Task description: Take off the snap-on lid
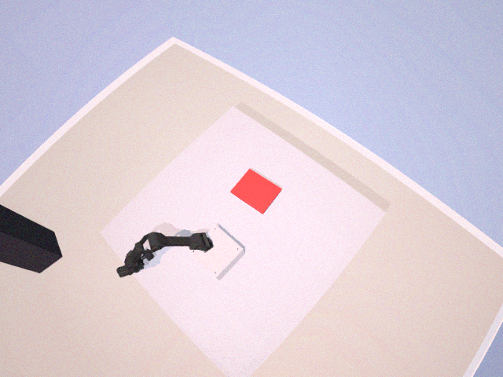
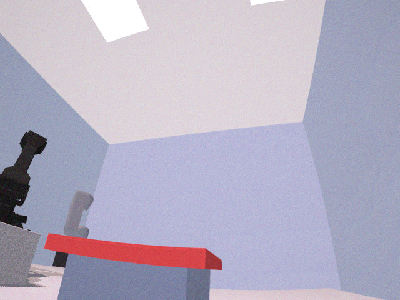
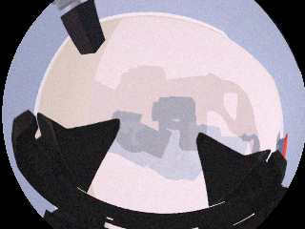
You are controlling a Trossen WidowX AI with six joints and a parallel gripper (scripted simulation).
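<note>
My gripper tip is 80 cm short of the red lid, 8 cm to the left of it and 4 cm below it. Also, from my gripper tip: storage box: 80 cm ahead, 8 cm to the right.
</note>
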